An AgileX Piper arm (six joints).
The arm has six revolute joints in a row. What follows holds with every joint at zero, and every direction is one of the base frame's. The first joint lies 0.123 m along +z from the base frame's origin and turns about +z. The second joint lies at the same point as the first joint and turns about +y. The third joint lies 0.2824 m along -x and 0.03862 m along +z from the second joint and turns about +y. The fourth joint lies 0.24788 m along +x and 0.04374 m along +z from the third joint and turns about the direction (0.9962, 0, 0.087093). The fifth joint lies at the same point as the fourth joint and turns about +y. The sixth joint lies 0.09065 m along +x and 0.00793 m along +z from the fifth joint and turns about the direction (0.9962, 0, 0.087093). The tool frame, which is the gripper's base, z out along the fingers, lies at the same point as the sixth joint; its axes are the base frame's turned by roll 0, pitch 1.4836 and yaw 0 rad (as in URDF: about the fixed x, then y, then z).
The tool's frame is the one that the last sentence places.
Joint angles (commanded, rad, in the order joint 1, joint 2, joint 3, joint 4, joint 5, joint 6), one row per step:
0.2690 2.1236 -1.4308 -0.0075 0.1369 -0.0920
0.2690 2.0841 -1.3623 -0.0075 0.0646 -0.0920
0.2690 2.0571 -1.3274 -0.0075 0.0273 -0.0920
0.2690 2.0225 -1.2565 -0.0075 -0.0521 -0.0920
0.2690 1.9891 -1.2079 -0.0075 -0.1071 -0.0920
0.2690 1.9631 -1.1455 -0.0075 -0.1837 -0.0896
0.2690 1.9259 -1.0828 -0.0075 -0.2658 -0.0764
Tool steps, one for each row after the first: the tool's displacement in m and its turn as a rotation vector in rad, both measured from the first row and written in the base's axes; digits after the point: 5 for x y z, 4 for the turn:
-0.00959 -0.00259 0.00365 0.0118 -0.0417 0.0004
-0.01494 -0.00404 0.00860 0.0198 -0.0700 0.0007
-0.02527 -0.00683 0.00966 0.0316 -0.1114 0.0011
-0.03309 -0.00895 0.01462 0.0424 -0.1497 0.0015
-0.04250 -0.01149 0.01409 0.0553 -0.1878 0.0004
-0.05275 -0.01426 0.01865 0.0812 -0.2394 -0.0067

